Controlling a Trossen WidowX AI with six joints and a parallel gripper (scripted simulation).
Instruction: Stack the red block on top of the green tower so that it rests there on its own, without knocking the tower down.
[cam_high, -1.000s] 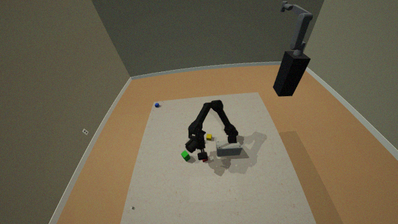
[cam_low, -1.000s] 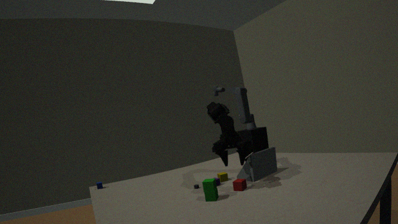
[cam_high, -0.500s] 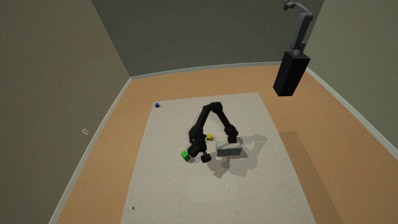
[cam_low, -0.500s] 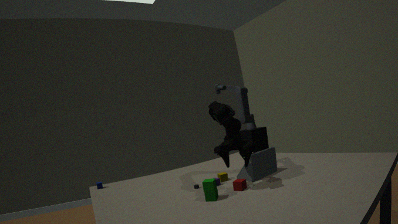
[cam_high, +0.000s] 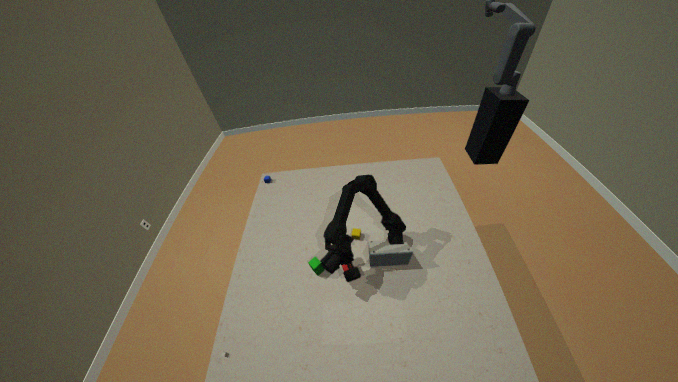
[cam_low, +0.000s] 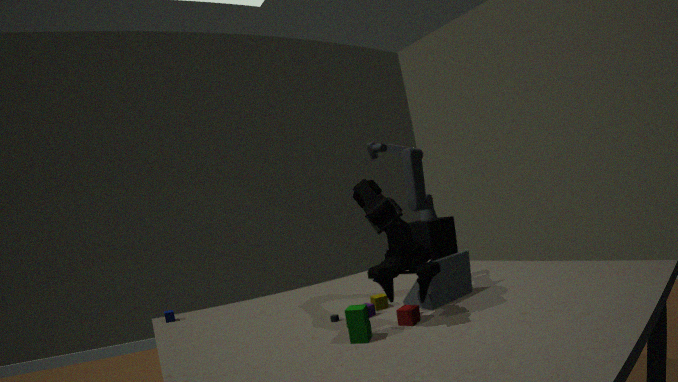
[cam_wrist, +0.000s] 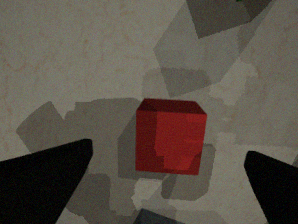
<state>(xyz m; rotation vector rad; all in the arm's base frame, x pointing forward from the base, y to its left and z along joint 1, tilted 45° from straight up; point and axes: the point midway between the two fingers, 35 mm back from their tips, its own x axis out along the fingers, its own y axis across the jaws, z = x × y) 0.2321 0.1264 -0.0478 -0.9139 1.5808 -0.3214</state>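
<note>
My gripper tip is 40 mm above the red block. Also, from my gripper tip: purple block (30 mm ahead, 160 mm to the right, 40 mm below); yellow block (40 mm behind, 190 mm to the right, 40 mm below); small grey cube (110 mm ahead, 200 mm to the right, 50 mm below).
</note>
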